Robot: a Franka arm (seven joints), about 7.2 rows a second.
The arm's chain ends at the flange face. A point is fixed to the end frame.
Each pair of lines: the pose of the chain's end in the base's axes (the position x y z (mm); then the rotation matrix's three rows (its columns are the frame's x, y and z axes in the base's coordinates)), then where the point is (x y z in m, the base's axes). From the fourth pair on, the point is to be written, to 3 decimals.
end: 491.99 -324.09 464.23; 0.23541 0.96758 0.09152; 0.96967 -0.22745 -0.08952; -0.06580 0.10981 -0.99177
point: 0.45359 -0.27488 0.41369
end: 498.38 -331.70 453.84; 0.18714 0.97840 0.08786; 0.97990 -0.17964 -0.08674; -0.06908 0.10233 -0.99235
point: 0.45721 -0.28452 0.40355
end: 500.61 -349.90 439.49; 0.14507 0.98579 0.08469; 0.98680 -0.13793 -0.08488; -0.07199 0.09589 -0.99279
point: 0.45714 -0.30460 0.38940
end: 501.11 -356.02 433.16; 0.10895 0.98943 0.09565; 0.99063 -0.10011 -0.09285; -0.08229 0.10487 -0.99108
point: 0.456 -0.313 0.382
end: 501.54 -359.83 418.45; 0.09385 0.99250 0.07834; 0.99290 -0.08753 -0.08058; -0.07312 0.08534 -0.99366
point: 0.455 -0.317 0.369
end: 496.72 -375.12 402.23; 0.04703 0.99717 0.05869; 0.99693 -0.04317 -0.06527; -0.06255 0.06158 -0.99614
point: 0.447 -0.334 0.354
